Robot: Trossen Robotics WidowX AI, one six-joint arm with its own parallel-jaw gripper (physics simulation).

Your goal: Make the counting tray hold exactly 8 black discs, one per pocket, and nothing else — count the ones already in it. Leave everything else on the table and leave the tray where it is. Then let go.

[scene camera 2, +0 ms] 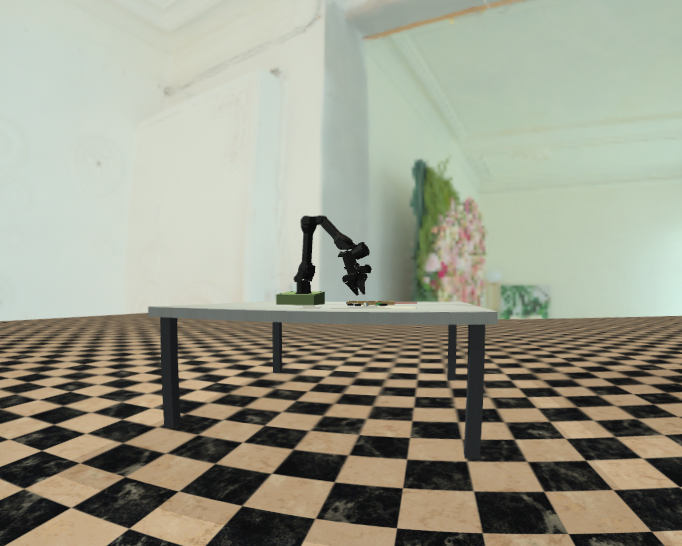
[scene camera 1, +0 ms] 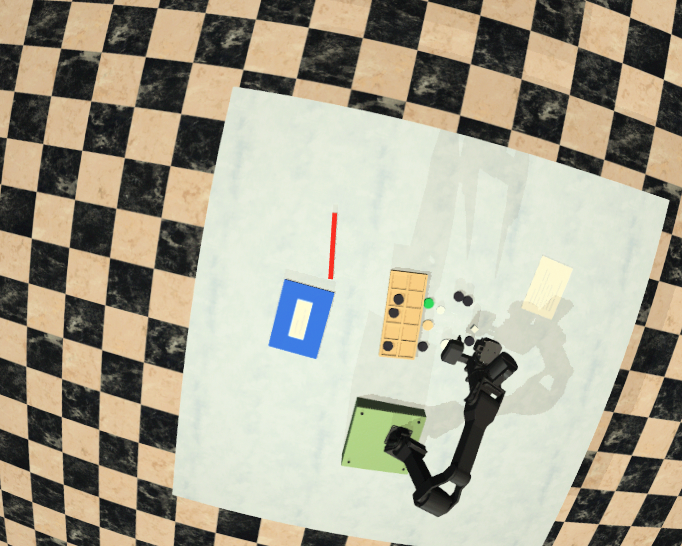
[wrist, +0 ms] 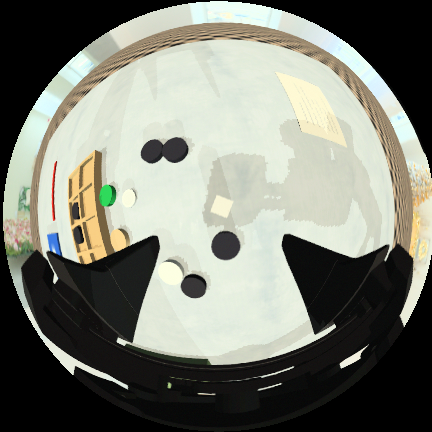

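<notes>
The wooden counting tray (scene camera 1: 416, 281) (wrist: 97, 170) holds black discs in three left-column pockets: one disc (scene camera 1: 398, 298) (wrist: 75, 210), a second disc (scene camera 1: 393, 312) (wrist: 78, 234) and a third disc (scene camera 1: 387, 345). My gripper (scene camera 1: 470, 348) (scene camera 2: 360, 292) (wrist: 221, 241) is open and empty, above the table right of the tray. Below it are a black disc (scene camera 1: 469, 340) (wrist: 225, 245) and another black disc (wrist: 193, 286) beside a cream disc (wrist: 170, 272). Two black discs (scene camera 1: 458, 296) (scene camera 1: 467, 300) (wrist: 152, 151) (wrist: 175, 149) touch farther off. Another black disc (scene camera 1: 422, 346) lies beside the tray; my finger hides it in the wrist view.
A green disc (scene camera 1: 428, 303) (wrist: 106, 195), tan disc (scene camera 1: 428, 324) (wrist: 119, 239) and small white disc (scene camera 1: 440, 309) (wrist: 129, 198) lie near the tray. A pale cube (scene camera 1: 474, 328) (wrist: 221, 206), paper (scene camera 1: 547, 284) (wrist: 315, 110), red strip (scene camera 1: 332, 244) and blue block (scene camera 1: 278, 335) are also there.
</notes>
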